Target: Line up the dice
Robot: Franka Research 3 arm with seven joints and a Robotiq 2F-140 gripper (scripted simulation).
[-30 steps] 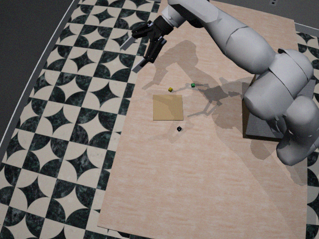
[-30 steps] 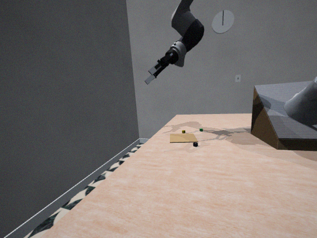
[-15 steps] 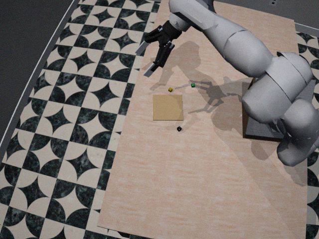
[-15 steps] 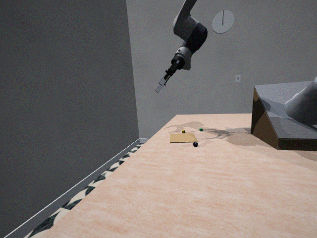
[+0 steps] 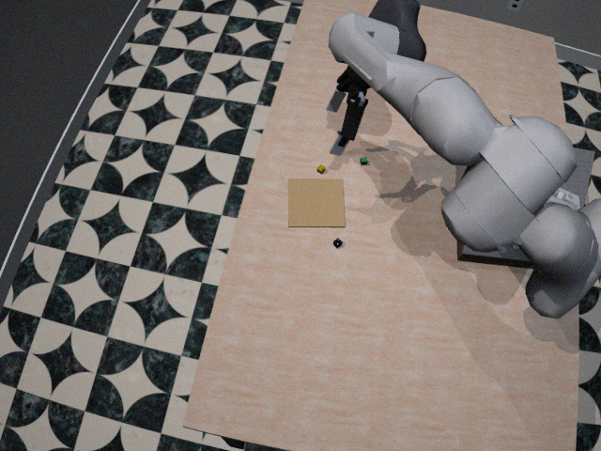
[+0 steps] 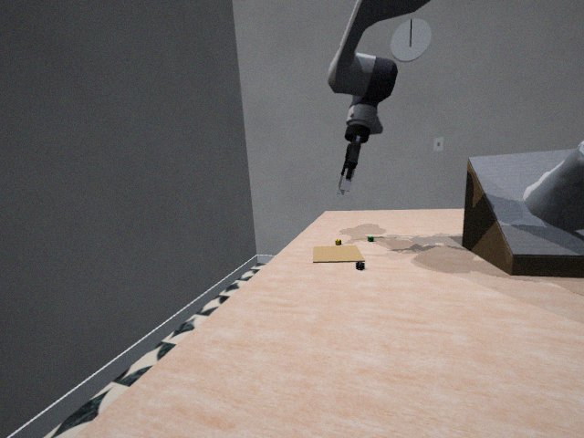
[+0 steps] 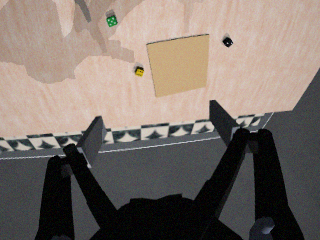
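Now: the green die 180 mm below my hand, 90 mm behind it and 50 mm to the right of it. The rest, counted from my hand: yellow die: 180 mm below, 20 mm ahead; tan mat: 190 mm below, 100 mm to the left, 20 mm ahead; black die: 200 mm to the left, 180 mm below, 50 mm behind.
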